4 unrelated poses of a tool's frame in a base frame.
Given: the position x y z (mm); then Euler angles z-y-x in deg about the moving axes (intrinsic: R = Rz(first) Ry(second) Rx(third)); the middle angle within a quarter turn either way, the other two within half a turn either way.
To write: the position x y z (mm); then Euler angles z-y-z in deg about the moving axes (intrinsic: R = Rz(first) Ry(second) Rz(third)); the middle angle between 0 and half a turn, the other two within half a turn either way. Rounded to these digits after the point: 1 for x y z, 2 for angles.
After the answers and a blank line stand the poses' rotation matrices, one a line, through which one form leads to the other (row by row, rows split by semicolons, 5 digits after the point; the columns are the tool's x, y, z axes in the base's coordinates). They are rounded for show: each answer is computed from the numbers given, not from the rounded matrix.
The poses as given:
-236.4 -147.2 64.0 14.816 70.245 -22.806
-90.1 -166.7 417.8 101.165 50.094 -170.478
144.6 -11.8 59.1 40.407 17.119 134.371
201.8 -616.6 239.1 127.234 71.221 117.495
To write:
-236.4 -147.2 64.0 38.89 71.85 -7.92
-90.1 -166.7 417.8 -91.17 129.25 -7.88
144.6 -11.8 59.1 -65.66 131.94 66.69
201.8 -616.6 239.1 11.00 98.55 16.78

0.32676 -0.58840 0.73961; 0.08643 0.79789 0.59658; -0.94115 -0.13101 0.31157
-0.12422 0.99213 -0.01580; 0.62939 0.06647 -0.77424; -0.76710 -0.10613 -0.63269
0.72772 0.61352 0.30662; 0.61949 -0.39610 -0.67774; -0.29436 0.68316 -0.66832
-0.19478 -0.14059 0.97072; 0.25630 0.94799 0.18873; -0.94677 0.28556 -0.14862

